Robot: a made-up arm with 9 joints.
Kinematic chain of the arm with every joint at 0, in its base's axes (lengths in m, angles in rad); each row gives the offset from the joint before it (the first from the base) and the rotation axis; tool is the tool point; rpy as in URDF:
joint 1: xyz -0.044 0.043 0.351 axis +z
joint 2: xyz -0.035 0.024 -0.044 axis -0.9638 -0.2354 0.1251
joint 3: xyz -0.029 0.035 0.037 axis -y
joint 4: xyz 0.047 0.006 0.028 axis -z
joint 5: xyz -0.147 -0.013 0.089 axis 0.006 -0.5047 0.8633
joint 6: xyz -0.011 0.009 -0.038 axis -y
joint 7: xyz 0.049 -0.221 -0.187 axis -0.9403 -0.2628 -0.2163
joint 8: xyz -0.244 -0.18 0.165 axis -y
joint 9: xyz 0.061 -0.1 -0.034 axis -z
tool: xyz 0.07 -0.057 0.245 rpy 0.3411 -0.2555 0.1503
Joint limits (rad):
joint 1: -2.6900..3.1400
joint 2: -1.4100..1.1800
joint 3: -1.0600..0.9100
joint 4: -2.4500..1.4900
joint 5: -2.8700..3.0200
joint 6: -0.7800..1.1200
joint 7: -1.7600..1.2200
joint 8: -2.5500..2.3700
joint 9: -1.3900..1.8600
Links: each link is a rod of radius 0.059 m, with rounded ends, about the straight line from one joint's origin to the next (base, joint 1, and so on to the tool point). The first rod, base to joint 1, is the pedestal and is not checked.
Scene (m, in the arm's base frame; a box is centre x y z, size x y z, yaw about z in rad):
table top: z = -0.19
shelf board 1: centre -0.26 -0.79 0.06 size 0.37 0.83 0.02 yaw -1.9
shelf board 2: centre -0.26 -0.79 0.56 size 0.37 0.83 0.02 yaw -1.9
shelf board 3: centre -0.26 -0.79 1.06 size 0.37 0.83 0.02 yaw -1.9
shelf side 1: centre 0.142 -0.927 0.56 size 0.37 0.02 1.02 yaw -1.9
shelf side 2: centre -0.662 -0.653 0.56 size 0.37 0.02 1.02 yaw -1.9
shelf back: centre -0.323 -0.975 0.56 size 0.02 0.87 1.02 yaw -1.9
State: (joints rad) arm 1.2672 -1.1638 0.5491 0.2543 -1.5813 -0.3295 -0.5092 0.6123 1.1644
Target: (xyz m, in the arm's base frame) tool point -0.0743 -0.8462 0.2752
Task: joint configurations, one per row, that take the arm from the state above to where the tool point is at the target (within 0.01 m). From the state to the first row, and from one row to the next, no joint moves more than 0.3 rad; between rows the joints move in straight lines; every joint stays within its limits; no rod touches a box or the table.
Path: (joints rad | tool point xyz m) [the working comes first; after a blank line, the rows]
Joints at the target: 1.3347 -1.1444 0.6705 -0.0998 -1.1959 -0.4487 -0.2630 0.3784 1.1000
Straight joint move there: touches shelf board 2.

1: 1.1874 -1.0940 0.5634 0.2790 -1.6058 -0.3033 -0.2519 0.5462 1.1616 | -0.2371 -0.7293 0.8019
2: 1.1076 -1.0243 0.5777 0.3037 -1.6304 -0.2770 0.0055 0.4801 1.1589 | -0.2095 -0.6579 0.8008
3: 1.0279 -0.9545 0.5919 0.3285 -1.6549 -0.2508 0.2628 0.4141 1.1561 | -0.1800 -0.5678 0.8071
4: 0.9481 -0.8848 0.6062 0.3532 -1.6794 -0.2246 0.5202 0.3480 1.1534 | -0.1505 -0.4608 0.8150
5: 1.0196 -1.1208 0.6742 0.1122 -1.3859 -0.5023 0.6467 0.0556 0.9582 | -0.0420 -0.5524 0.5252
6: 1.0911 -1.3569 0.7422 -0.1289 -1.0924 -0.7800 0.7733 -0.2367 0.7631 | 0.0503 -0.4816 0.2752
7: 1.1520 -1.3038 0.7243 -0.1216 -1.1183 -0.6972 0.5142 -0.0829 0.8473 | 0.0425 -0.5786 0.2617
8: 1.2129 -1.2507 0.7064 -0.1143 -1.1442 -0.6144 0.2552 0.0709 0.9315 | 0.0192 -0.6763 0.2596
9: 1.2738 -1.1975 0.6884 -0.1071 -1.1700 -0.5315 -0.0039 0.2246 1.0158 | -0.0201 -0.7677 0.2656
10: 1.3347 -1.1444 0.6705 -0.0998 -1.1959 -0.4487 -0.2630 0.3784 1.1000 | -0.0743 -0.8462 0.2752

